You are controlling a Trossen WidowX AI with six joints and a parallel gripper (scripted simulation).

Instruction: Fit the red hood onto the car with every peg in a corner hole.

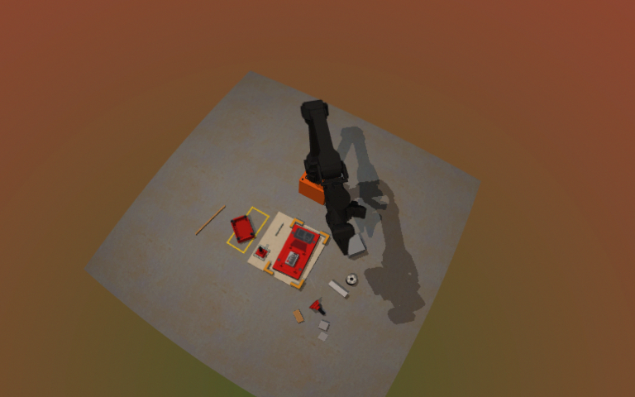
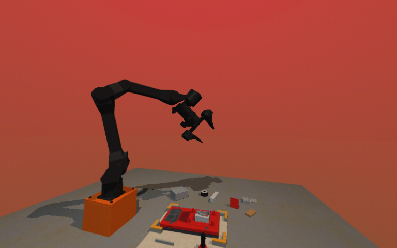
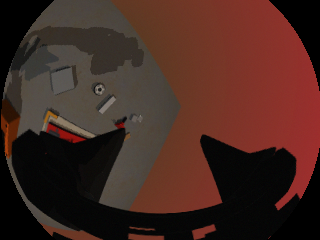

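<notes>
The red hood is 41 cm to the right of my gripper tip, 31 cm below it and 1 cm ahead of it. Also, from my gripper tip: wheel 31 cm below, 6 cm to the left, 3 cm behind; grey bar 31 cm below, 3 cm to the left, 3 cm ahead; grey engine block 30 cm below, 17 cm to the right, 2 cm ahead.
</notes>
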